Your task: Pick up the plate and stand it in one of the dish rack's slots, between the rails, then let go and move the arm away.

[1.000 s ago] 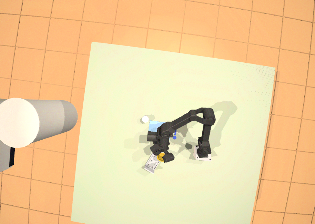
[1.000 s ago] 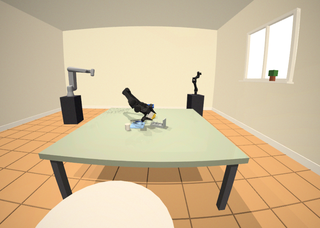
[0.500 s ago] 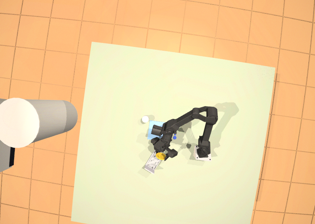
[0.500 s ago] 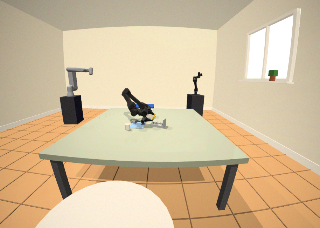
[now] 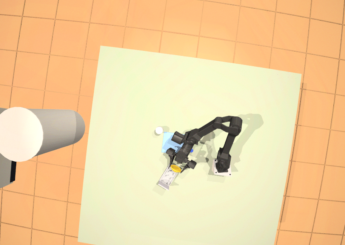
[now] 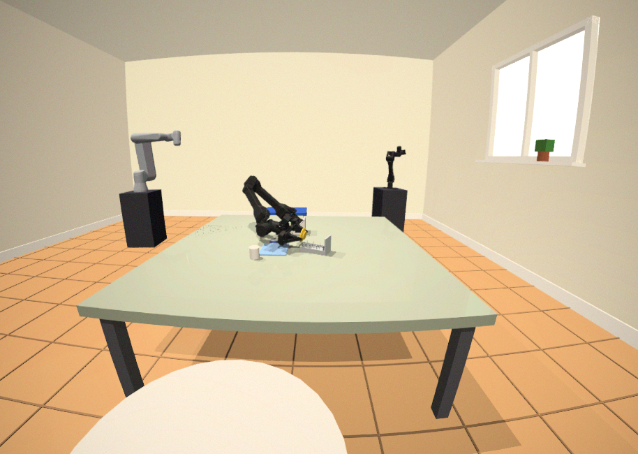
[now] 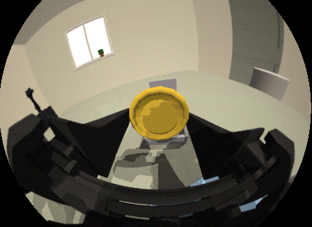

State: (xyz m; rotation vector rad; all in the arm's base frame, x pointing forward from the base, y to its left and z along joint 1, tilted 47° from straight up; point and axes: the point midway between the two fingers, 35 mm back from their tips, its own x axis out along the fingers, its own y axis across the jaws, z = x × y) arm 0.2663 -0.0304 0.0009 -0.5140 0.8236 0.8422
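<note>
Now: the grey dish rack 5 cm to the left of my gripper tip, 4 cm below it and 4 cm ahead of it. The rest, counted from my gripper tip: light blue mat (15 cm to the right, 7 cm below); yellow plate (1 cm to the right); blue spoon (13 cm to the right, 10 cm behind, 6 cm below).
</note>
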